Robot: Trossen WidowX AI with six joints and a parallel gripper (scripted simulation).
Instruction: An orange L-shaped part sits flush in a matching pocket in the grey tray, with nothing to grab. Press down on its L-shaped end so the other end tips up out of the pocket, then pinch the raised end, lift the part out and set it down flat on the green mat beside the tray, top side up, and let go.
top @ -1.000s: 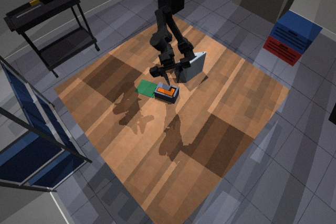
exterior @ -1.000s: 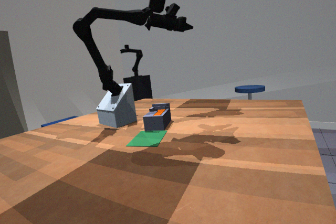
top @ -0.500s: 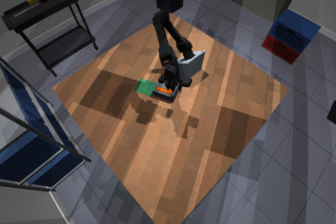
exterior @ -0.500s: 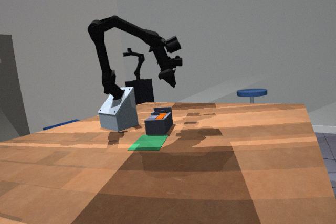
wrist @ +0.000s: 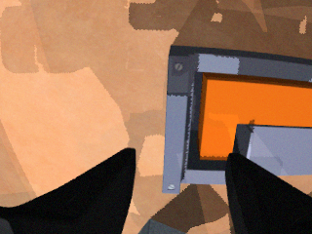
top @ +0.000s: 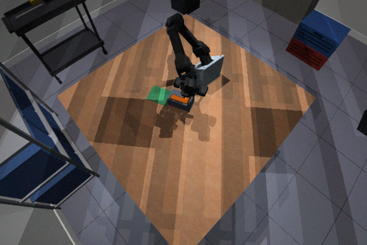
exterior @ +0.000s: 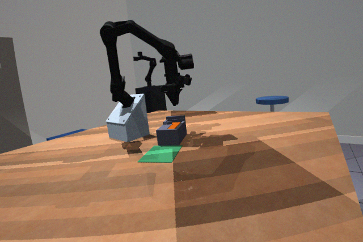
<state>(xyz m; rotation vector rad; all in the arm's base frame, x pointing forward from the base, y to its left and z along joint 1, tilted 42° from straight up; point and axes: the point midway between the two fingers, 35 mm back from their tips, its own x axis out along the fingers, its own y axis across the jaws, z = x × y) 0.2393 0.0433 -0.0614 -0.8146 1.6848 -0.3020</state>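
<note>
My gripper tip is 1 cm short of the orange L-shaped part, 6 cm to the left of it and 9 cm above it. Also, from my gripper tip: green mat (7 cm ahead, 21 cm to the right, 15 cm below).
</note>
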